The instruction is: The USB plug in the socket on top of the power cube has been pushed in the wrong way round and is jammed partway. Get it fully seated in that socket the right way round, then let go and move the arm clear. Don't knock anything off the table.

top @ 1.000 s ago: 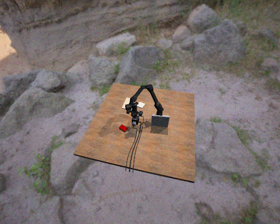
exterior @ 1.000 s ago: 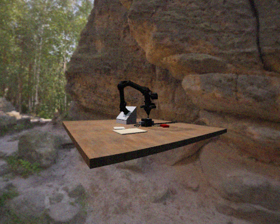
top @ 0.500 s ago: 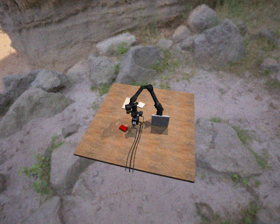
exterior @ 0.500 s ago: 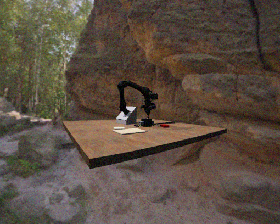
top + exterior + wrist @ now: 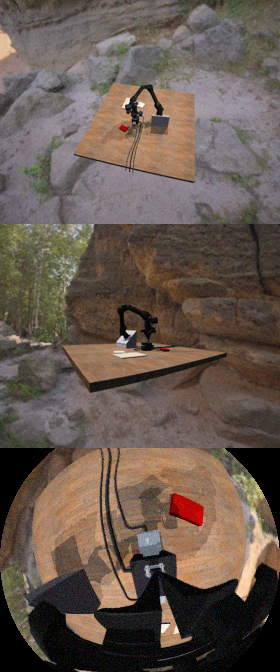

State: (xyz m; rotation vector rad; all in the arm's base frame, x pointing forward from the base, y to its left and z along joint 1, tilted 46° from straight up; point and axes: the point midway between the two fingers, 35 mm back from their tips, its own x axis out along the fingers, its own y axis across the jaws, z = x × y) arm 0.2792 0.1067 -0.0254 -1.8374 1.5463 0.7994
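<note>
The usb plug lies 2 cm below my gripper tip. Also, from my gripper tip: cream sheet (18 cm ahead, 31 cm to the right, 10 cm below); then red block (11 cm ahead, 12 cm to the left, 10 cm below); then usb socket (4 cm below).
</note>
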